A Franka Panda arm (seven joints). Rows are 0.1 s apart.
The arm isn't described. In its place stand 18 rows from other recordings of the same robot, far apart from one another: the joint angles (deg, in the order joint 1, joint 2, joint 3, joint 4, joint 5, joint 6, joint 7), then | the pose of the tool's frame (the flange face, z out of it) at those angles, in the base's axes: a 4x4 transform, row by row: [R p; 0 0 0 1], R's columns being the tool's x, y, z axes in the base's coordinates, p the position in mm.
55.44 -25.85 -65.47 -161.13 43.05 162.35 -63.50 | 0.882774 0.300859 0.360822 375.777; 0.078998 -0.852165 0.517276 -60.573; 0.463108 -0.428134 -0.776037 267.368; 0 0 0 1
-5.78 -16.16 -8.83 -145.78 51.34 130.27 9.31 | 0.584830 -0.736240 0.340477 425.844; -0.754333 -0.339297 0.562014 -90.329; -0.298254 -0.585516 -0.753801 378.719; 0 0 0 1
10.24 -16.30 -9.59 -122.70 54.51 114.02 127.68 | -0.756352 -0.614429 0.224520 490.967; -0.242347 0.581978 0.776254 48.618; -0.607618 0.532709 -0.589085 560.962; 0 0 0 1
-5.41 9.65 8.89 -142.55 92.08 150.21 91.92 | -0.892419 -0.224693 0.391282 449.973; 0.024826 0.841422 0.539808 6.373; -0.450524 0.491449 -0.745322 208.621; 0 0 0 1
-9.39 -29.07 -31.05 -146.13 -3.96 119.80 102.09 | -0.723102 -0.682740 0.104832 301.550; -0.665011 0.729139 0.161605 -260.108; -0.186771 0.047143 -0.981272 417.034; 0 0 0 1
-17.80 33.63 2.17 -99.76 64.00 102.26 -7.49 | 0.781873 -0.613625 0.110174 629.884; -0.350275 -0.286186 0.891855 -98.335; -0.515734 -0.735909 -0.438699 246.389; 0 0 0 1
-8.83 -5.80 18.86 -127.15 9.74 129.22 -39.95 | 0.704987 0.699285 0.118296 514.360; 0.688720 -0.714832 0.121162 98.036; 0.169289 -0.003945 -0.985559 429.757; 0 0 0 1
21.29 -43.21 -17.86 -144.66 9.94 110.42 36.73 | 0.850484 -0.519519 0.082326 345.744; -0.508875 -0.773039 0.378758 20.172; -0.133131 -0.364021 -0.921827 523.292; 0 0 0 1
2.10 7.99 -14.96 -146.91 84.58 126.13 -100.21 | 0.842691 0.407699 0.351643 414.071; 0.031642 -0.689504 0.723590 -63.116; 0.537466 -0.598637 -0.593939 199.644; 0 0 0 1
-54.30 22.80 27.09 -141.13 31.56 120.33 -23.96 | 0.817459 -0.542203 -0.194363 370.191; -0.223835 -0.609962 0.760161 -135.493; -0.530716 -0.577895 -0.619983 132.995; 0 0 0 1
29.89 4.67 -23.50 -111.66 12.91 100.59 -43.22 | 0.691821 0.668245 -0.273556 538.755; 0.717725 -0.677895 0.159153 83.963; -0.079089 -0.306443 -0.948598 422.989; 0 0 0 1
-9.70 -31.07 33.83 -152.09 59.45 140.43 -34.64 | 0.892736 0.334450 0.301935 372.391; 0.174383 -0.874342 0.452898 162.420; 0.415466 -0.351666 -0.838879 412.500; 0 0 0 1
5.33 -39.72 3.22 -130.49 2.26 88.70 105.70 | -0.137678 -0.989785 -0.037027 325.946; -0.990455 0.137827 -0.001488 58.551; 0.006576 0.036468 -0.999313 595.508; 0 0 0 1
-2.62 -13.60 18.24 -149.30 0.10 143.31 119.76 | -0.249547 -0.958819 0.135618 419.379; -0.968358 0.246667 -0.037911 114.225; 0.002897 -0.140787 -0.990036 342.898; 0 0 0 1
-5.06 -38.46 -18.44 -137.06 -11.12 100.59 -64.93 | 0.679798 0.733262 0.014173 316.894; 0.733308 -0.679892 0.002657 -175.516; 0.011585 0.008587 -0.999896 537.115; 0 0 0 1
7.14 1.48 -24.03 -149.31 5.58 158.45 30.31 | 0.606111 -0.783234 0.138471 430.620; -0.789421 -0.613654 -0.015584 -135.834; 0.097179 -0.099867 -0.990244 258.500; 0 0 0 1
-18.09 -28.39 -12.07 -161.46 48.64 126.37 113.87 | -0.902241 -0.200197 0.381944 311.892; 0.057389 0.822086 0.566463 -142.576; -0.427396 0.533006 -0.730231 339.479; 0 0 0 1
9.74 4.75 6.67 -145.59 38.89 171.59 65.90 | 0.084284 -0.934129 0.346841 470.275; -0.978298 -0.011453 0.206885 92.174; -0.189285 -0.356751 -0.914822 272.397; 0 0 0 1
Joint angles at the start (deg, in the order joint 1, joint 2, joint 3, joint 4, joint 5, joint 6, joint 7): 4.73 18.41 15.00 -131.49 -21.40 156.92 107.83
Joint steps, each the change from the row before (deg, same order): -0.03 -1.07 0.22 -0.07 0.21 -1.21 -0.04; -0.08 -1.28 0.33 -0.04 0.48 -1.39 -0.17; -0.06 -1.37 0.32 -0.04 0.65 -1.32 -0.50; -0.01 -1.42 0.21 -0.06 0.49 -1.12 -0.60; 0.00 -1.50 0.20 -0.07 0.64 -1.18 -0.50; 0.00 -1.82 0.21 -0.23 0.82 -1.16 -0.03; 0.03 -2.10 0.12 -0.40 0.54 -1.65 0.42; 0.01 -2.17 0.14 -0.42 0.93 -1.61 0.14
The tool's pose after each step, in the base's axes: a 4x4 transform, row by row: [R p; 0 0 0 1], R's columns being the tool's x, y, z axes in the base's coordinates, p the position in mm. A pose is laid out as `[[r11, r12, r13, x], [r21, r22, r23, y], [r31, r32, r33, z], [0, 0, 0, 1]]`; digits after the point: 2 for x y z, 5 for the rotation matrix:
[[0.33454, -0.92741, 0.16734, 503.76], [-0.93951, -0.34208, -0.01757, 198.17], [0.07354, -0.15134, -0.98574, 233.53], [0, 0, 0, 1]]
[[0.33184, -0.92835, 0.16749, 503.28], [-0.93986, -0.34059, -0.02571, 198.65], [0.08091, -0.14889, -0.98554, 242.72], [0, 0, 0, 1]]
[[0.33233, -0.92786, 0.16923, 502.81], [-0.93910, -0.34217, -0.03183, 199.21], [0.08743, -0.14834, -0.98506, 252.82], [0, 0, 0, 1]]
[[0.33577, -0.92557, 0.17485, 502.40], [-0.93711, -0.34702, -0.03738, 199.51], [0.09527, -0.15131, -0.98388, 263.46], [0, 0, 0, 1]]
[[0.33548, -0.92469, 0.18000, 501.70], [-0.93653, -0.34802, -0.04236, 199.66], [0.10182, -0.15436, -0.98275, 274.61], [0, 0, 0, 1]]
[[0.32538, -0.92685, 0.18727, 500.07], [-0.93960, -0.33917, -0.04607, 199.60], [0.10622, -0.16097, -0.98123, 287.51], [0, 0, 0, 1]]
[[0.30986, -0.93141, 0.19093, 496.83], [-0.94370, -0.32575, -0.05758, 198.21], [0.11582, -0.16234, -0.97991, 300.67], [0, 0, 0, 1]]
[[0.29398, -0.93598, 0.19372, 493.16], [-0.94807, -0.31129, -0.06529, 196.72], [0.12142, -0.16447, -0.97888, 314.20], [0, 0, 0, 1]]

